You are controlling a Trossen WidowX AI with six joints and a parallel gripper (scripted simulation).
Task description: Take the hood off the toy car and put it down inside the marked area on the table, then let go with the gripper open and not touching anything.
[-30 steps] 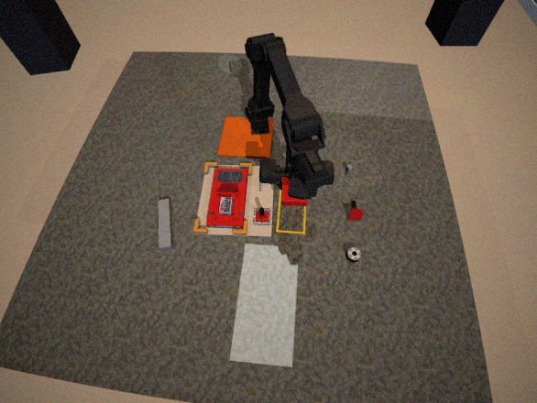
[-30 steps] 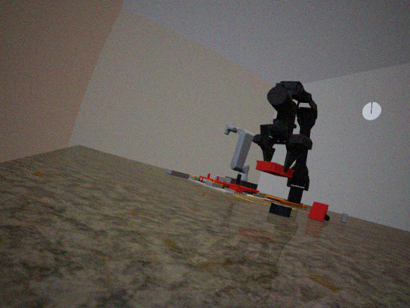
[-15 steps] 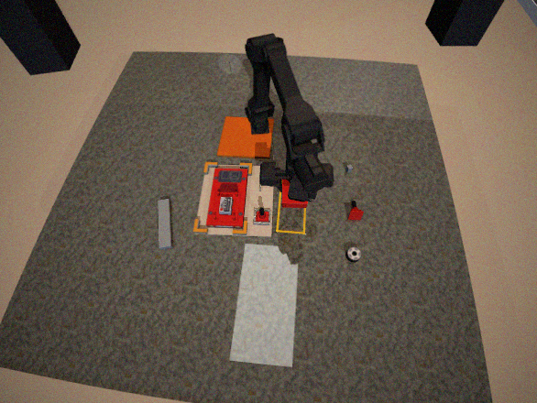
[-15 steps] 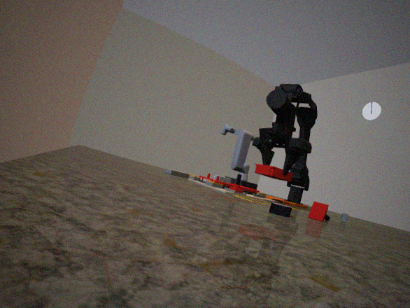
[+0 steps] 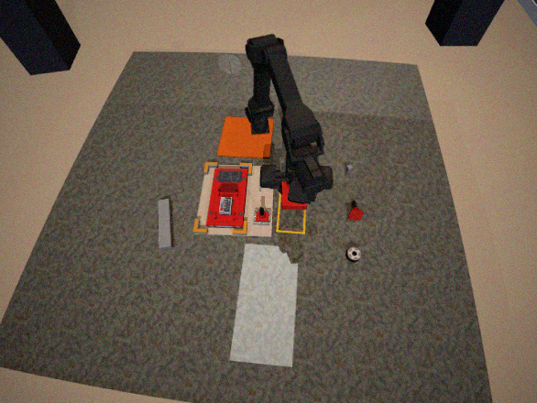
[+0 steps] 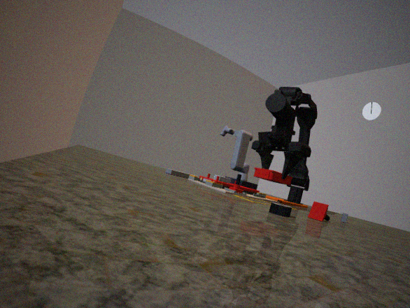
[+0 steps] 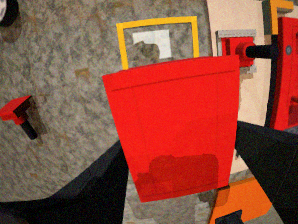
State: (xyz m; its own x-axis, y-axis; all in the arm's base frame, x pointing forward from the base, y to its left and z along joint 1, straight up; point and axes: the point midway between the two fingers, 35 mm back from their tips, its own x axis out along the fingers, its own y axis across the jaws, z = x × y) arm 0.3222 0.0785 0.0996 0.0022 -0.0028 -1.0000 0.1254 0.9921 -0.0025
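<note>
My gripper tip is 10 cm to the left of the grey mount, 4 cm above it and 3 cm short of it. Also, from my gripper tip: grey bar (39 cm to the right, 7 cm below, 3 cm ahead).
</note>
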